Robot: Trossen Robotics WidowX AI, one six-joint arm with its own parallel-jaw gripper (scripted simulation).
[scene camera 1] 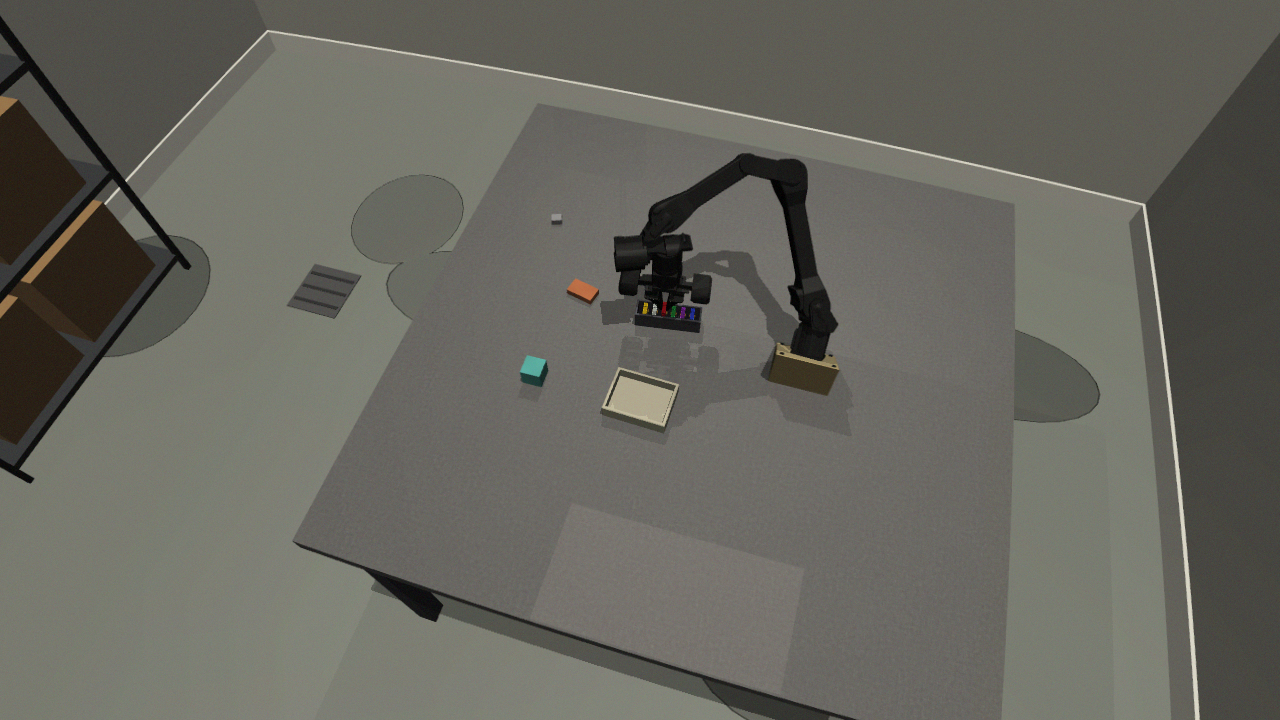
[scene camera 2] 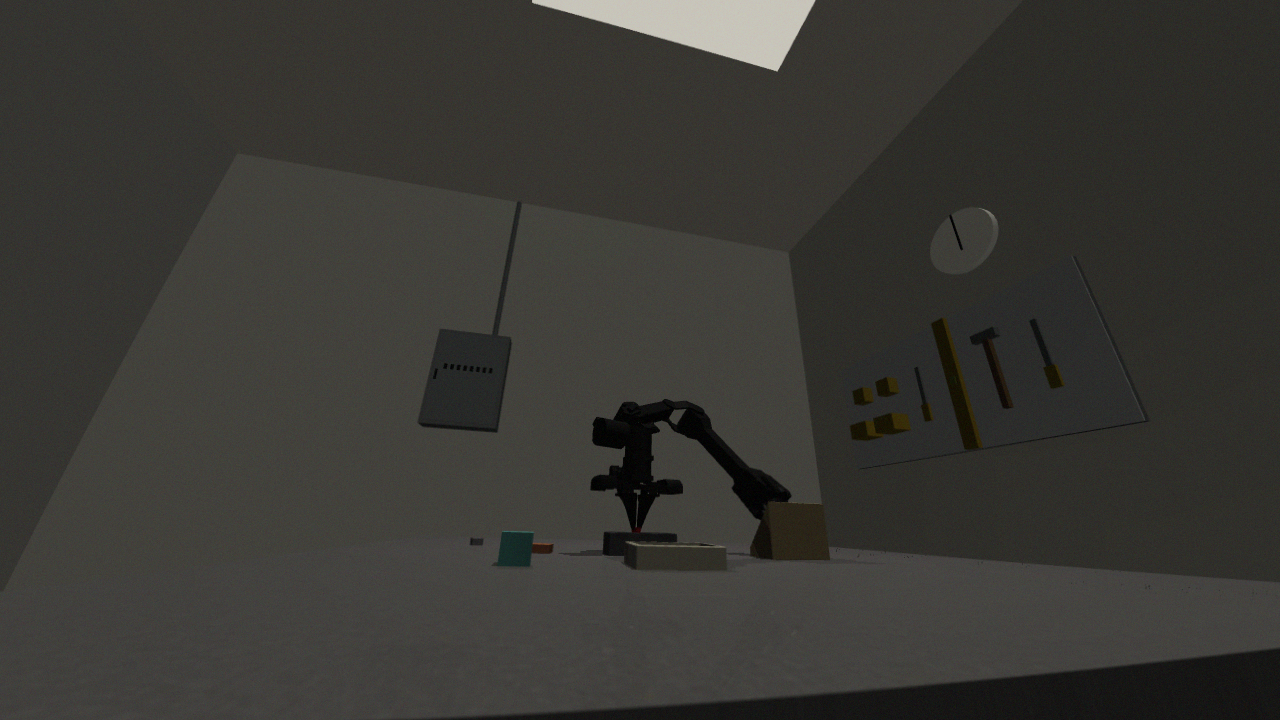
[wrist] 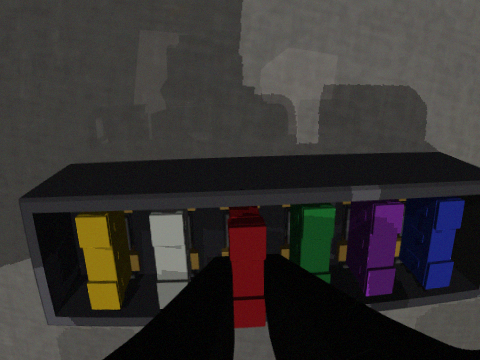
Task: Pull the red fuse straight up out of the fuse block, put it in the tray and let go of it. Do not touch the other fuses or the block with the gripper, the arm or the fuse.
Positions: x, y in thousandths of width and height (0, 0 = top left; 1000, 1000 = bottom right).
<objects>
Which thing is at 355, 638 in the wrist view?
A white fuse.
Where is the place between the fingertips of my gripper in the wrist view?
At 514, 754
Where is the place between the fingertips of my gripper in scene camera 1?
519, 428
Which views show my gripper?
Scene camera 1, scene camera 2 and the wrist view: all of them.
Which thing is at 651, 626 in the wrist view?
A green fuse.
</objects>
